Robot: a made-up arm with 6 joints. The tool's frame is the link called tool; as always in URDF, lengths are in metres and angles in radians. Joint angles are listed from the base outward.
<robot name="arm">
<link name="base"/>
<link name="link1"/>
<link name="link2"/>
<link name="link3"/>
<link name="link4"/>
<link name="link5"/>
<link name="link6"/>
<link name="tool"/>
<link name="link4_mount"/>
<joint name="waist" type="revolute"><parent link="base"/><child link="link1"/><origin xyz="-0.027 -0.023 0.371" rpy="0 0 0"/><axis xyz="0 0 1"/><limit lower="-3.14" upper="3.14"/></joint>
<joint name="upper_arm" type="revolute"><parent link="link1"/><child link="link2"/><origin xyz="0.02 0.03 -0.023" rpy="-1.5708 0 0"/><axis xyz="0 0 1"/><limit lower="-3.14" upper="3.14"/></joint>
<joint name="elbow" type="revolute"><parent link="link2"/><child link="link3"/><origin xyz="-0.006 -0.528 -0.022" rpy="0 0 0"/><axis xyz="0 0 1"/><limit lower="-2.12" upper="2.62"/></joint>
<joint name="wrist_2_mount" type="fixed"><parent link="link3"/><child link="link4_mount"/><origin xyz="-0.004 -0.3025 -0.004" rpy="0 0 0"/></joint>
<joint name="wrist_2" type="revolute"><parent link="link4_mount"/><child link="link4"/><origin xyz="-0.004 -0.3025 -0.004" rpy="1.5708 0 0"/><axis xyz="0 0 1"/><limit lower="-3.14" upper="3.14"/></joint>
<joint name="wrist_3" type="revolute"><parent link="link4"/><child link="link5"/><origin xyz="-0.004 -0.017 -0.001" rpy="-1.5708 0 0"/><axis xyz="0 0 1"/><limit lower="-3.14" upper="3.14"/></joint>
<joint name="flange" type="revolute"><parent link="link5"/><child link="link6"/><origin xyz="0.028 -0.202 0.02" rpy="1.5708 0 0"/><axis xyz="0 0 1"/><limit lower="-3.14" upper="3.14"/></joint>
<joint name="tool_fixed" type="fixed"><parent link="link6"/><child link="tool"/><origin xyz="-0.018 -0.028 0" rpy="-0.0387 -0.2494 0.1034"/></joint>
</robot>
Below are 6 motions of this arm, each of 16 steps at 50 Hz.
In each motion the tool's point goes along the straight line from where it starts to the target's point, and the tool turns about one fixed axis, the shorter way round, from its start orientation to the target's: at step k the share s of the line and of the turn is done. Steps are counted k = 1, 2, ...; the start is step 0. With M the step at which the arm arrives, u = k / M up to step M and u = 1 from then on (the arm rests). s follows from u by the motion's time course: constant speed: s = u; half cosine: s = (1 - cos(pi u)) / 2; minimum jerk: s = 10 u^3 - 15 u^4 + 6 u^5.
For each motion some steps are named. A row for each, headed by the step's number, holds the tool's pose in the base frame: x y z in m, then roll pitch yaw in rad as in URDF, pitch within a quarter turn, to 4 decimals.
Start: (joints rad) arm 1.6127 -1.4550 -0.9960 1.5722 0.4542 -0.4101
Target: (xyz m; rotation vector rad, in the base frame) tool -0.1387 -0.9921 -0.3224 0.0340 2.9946 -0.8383
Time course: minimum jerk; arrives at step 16
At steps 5, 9, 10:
5: -0.0820 -1.0288 -0.2201 -2.6075 -0.2669 -3.0175
9: -0.1121 -1.0093 -0.2745 -2.5961 -0.1058 -3.0912
10: -0.1197 -1.0044 -0.2881 -2.5951 -0.0655 -3.1091

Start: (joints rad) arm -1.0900 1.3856 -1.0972 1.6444 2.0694 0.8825
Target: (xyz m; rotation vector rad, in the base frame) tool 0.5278 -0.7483 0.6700 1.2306 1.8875 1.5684
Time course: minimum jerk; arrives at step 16
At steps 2, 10, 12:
2: 0.4288 -0.5578 0.8991 1.9333 0.3327 2.1559
10: 0.5001 -0.6950 0.7341 1.8939 -0.0719 2.1513
12: 0.5174 -0.7283 0.6941 1.8844 -0.1699 2.1526

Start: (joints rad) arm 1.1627 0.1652 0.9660 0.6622 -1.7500 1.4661
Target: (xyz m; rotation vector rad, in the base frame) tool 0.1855 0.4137 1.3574 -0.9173 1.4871 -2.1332
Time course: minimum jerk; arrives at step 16
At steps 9, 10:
9: 0.2452 0.4330 1.3288 -1.2172 -0.5021 -2.5938
10: 0.2283 0.4275 1.3369 -1.2549 -0.4463 -2.5386

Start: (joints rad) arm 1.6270 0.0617 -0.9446 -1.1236 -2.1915 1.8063
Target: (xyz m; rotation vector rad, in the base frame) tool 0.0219 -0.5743 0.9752 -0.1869 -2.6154 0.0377
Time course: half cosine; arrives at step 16
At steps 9, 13, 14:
9: -0.0601 -0.5301 1.0397 -2.8482 -0.5127 2.6036
13: 0.0047 -0.5650 0.9887 -3.0238 -0.5210 2.9014
14: 0.0141 -0.5701 0.9813 -3.0493 -0.5184 2.9446

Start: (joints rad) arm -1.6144 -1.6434 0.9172 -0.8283 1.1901 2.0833
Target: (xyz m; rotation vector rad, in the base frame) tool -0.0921 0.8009 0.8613 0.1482 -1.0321 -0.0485
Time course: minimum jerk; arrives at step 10
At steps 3, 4, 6, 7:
3: -0.1342 0.8029 0.8575 0.2544 -1.0224 -0.1360
4: -0.1264 0.8025 0.8582 0.2594 -1.0217 -0.1499
6: -0.1081 0.8017 0.8599 0.2711 -1.0201 -0.1827
7: -0.1003 0.8013 0.8606 0.2760 -1.0194 -0.1966

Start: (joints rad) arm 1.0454 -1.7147 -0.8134 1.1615 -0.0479 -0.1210
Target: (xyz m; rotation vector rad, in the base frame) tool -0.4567 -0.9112 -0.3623 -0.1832 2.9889 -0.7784
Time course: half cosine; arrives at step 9
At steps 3, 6, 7, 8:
3: -0.4908 -0.8828 -0.3808 -2.6287 0.0126 -3.1177
6: -0.4681 -0.9017 -0.3685 -2.6303 0.0149 -3.0492
7: -0.4620 -0.9068 -0.3652 -2.6307 0.0156 -3.0310
8: -0.4581 -0.9101 -0.3630 -2.6309 0.0160 -3.0191

